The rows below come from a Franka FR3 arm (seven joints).
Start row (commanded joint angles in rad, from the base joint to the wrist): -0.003, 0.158, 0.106, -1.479, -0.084, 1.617, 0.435
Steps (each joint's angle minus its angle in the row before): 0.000, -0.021, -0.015, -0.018, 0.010, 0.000, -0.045; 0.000, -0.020, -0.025, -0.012, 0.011, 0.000, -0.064; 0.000, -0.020, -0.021, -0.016, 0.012, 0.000, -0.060; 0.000, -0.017, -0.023, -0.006, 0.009, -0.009, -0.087; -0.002, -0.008, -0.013, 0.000, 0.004, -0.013, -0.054; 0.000, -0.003, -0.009, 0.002, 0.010, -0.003, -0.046; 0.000, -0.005, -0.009, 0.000, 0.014, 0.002, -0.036
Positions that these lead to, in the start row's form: -0.003, 0.137, 0.091, -1.497, -0.074, 1.617, 0.390; -0.003, 0.117, 0.066, -1.509, -0.063, 1.617, 0.326; -0.003, 0.097, 0.045, -1.525, -0.051, 1.617, 0.266; -0.003, 0.080, 0.022, -1.531, -0.042, 1.608, 0.179; -0.005, 0.072, 0.009, -1.531, -0.038, 1.595, 0.125; -0.005, 0.069, 0.000, -1.529, -0.028, 1.592, 0.079; -0.005, 0.064, -0.009, -1.529, -0.014, 1.594, 0.043
